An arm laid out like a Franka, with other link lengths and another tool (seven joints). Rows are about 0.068 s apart.
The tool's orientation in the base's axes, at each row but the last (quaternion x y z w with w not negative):
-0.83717 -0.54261 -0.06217 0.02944
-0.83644 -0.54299 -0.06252 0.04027
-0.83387 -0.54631 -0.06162 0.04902
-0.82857 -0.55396 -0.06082 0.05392
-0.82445 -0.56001 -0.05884 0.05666
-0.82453 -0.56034 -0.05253 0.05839
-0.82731 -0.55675 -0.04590 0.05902
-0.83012 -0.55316 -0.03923 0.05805
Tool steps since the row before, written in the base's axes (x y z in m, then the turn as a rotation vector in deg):
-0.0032 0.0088 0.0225 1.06 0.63 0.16
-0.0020 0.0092 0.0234 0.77 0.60 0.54
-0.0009 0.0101 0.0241 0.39 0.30 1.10
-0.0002 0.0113 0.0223 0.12 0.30 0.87
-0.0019 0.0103 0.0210 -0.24 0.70 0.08
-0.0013 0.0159 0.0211 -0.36 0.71 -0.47
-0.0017 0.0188 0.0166 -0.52 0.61 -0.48
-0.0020 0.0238 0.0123 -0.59 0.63 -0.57
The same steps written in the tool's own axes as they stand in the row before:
0.0097 -0.0061 -0.0215 1.02 0.71 -0.01
0.0110 -0.0056 -0.0220 0.93 0.46 -0.41
0.0126 -0.0052 -0.0223 0.60 0.22 -1.02
0.0138 -0.0050 -0.0202 0.46 -0.02 -0.81
0.0121 -0.0061 -0.0191 0.57 -0.48 0.02
0.0173 -0.0078 -0.0184 0.45 -0.58 0.57
0.0189 -0.0094 -0.0136 0.30 -0.69 0.56
0.0226 -0.0116 -0.0089 0.27 -0.75 0.65

